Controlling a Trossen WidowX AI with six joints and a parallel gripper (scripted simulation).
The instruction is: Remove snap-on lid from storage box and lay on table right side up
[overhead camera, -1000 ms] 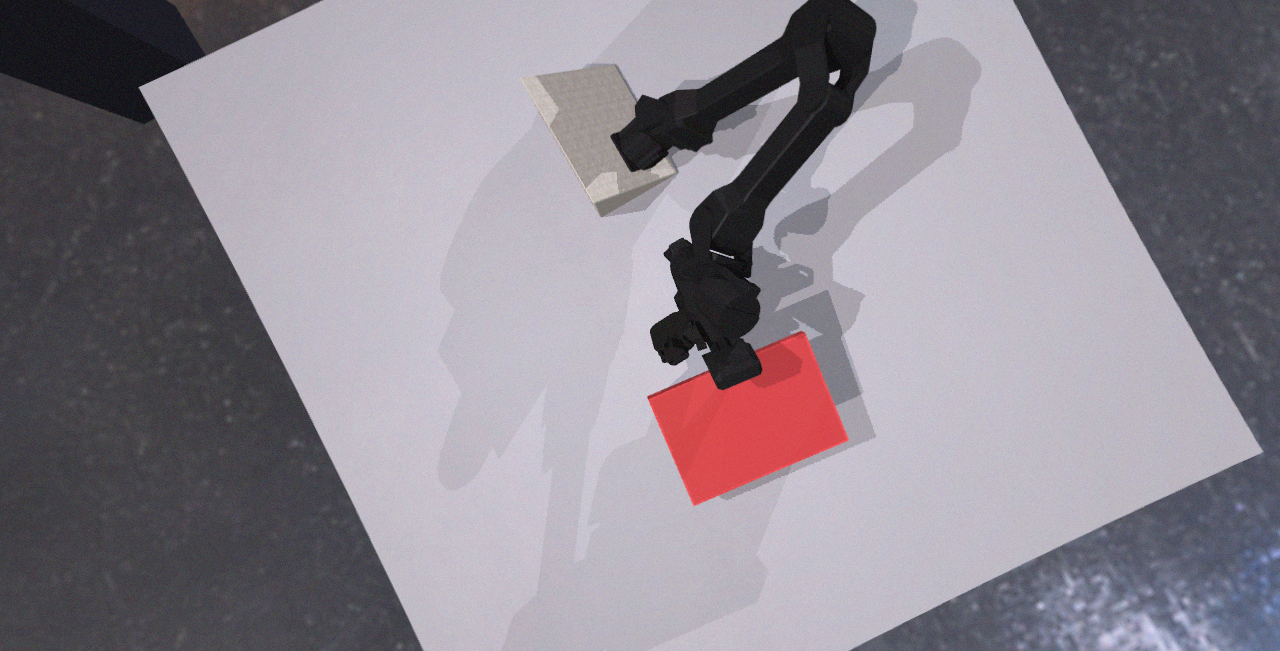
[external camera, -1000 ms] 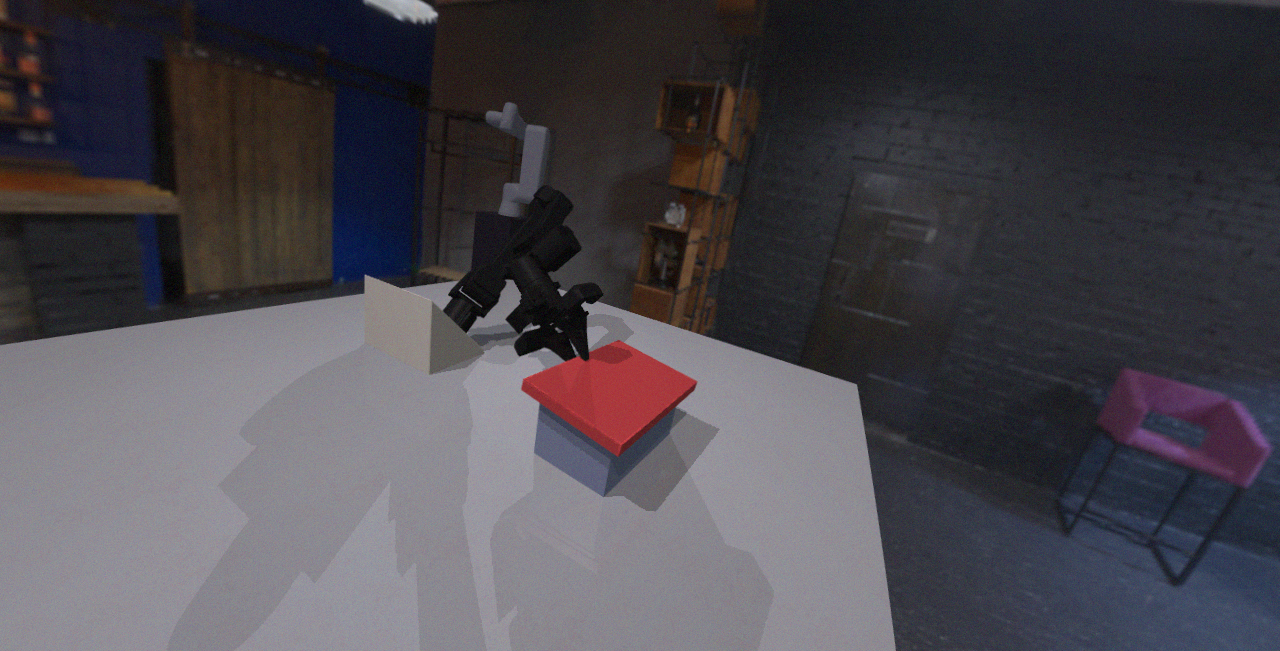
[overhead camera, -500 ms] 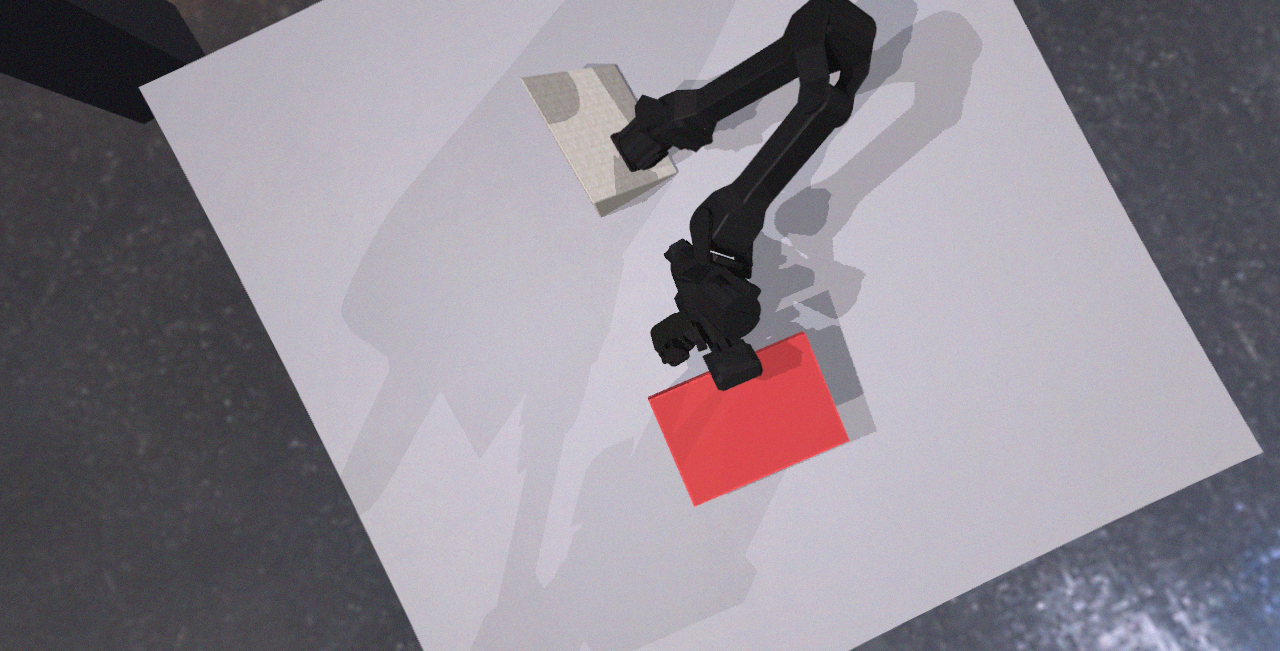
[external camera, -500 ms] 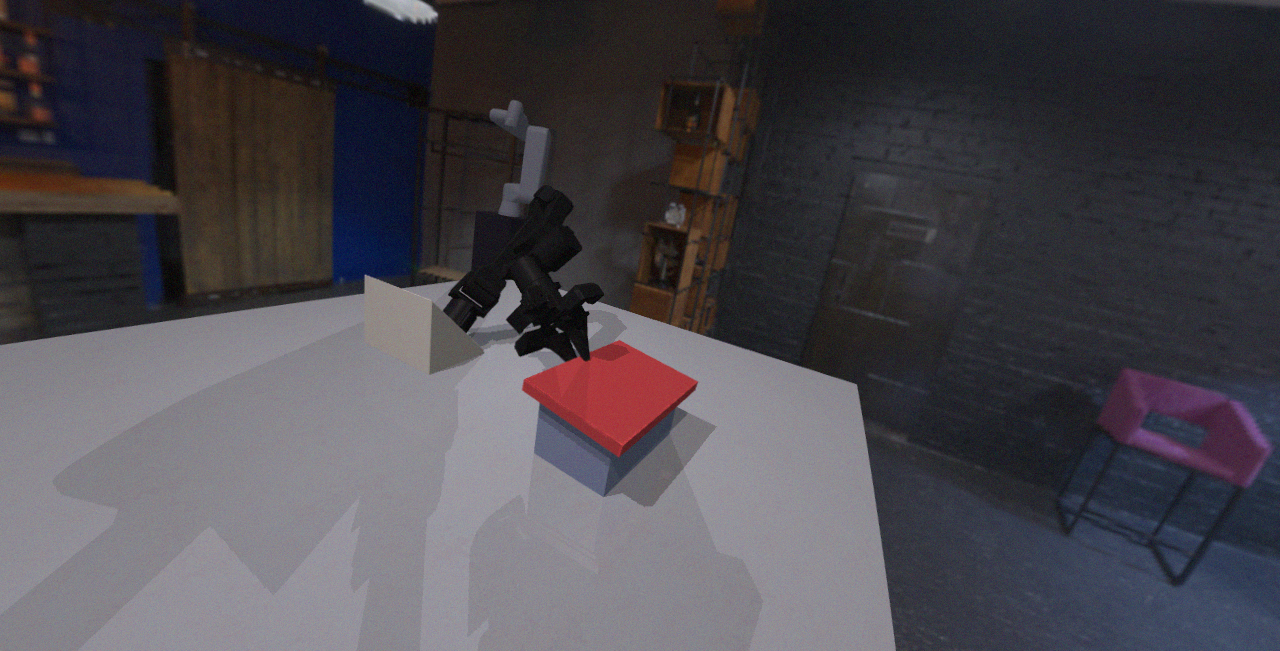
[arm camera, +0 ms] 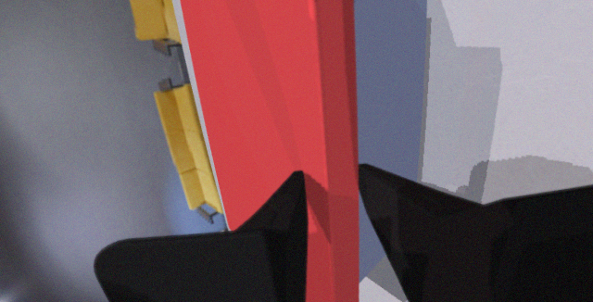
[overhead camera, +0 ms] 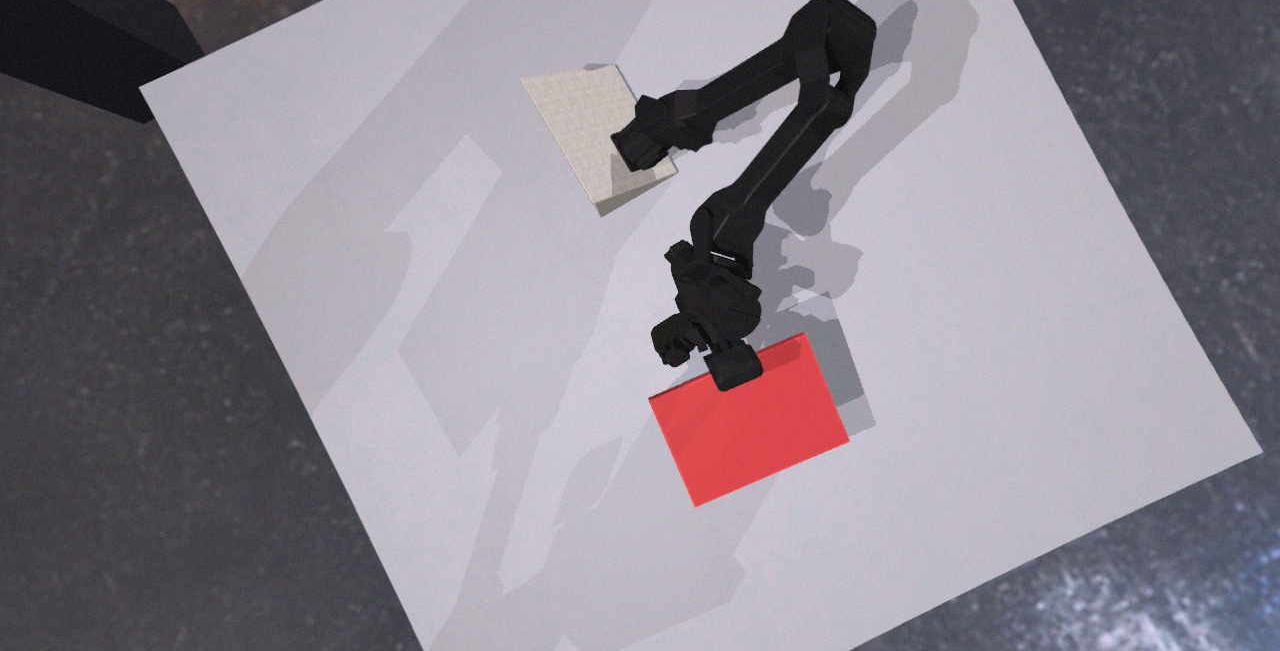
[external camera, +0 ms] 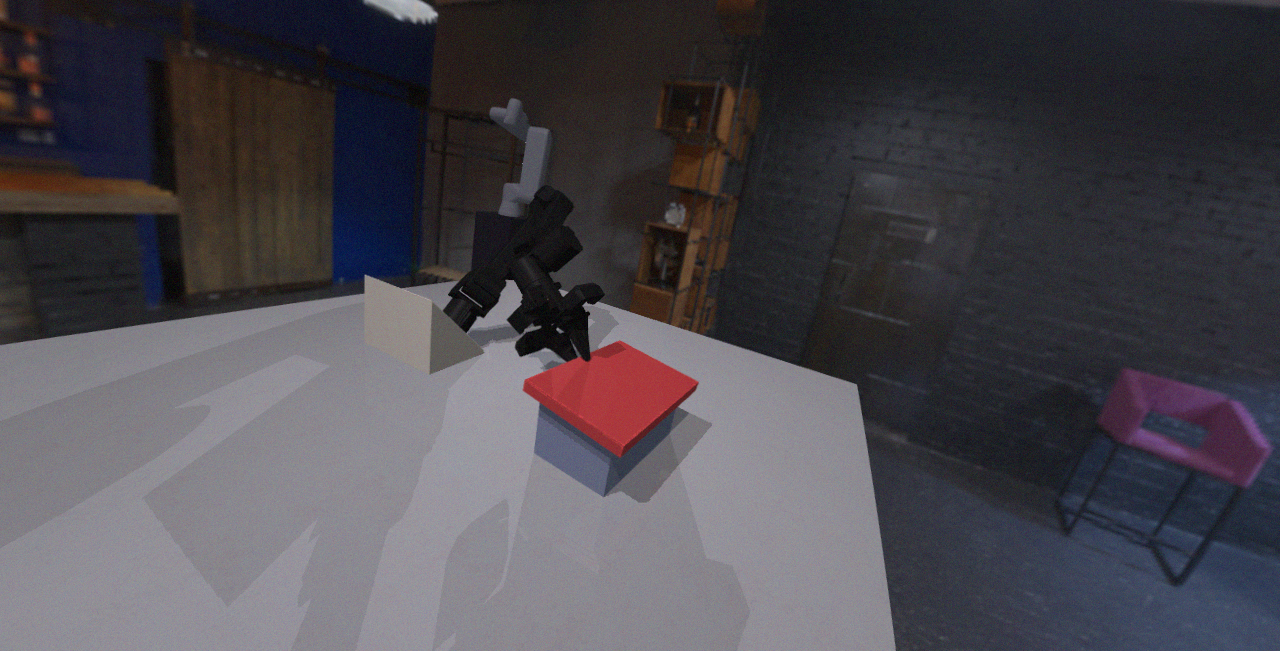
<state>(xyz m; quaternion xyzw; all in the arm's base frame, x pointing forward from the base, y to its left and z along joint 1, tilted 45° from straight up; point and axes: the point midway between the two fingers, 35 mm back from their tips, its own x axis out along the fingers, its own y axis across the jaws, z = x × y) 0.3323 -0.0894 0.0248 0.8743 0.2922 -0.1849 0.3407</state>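
My gripper tip is now 8 cm short of the red lid and 1 cm to the left of it. The rest, counted from my gripper tip: blue-grey storage box 7 cm ahead, 6 cm below, 1 cm to the right.
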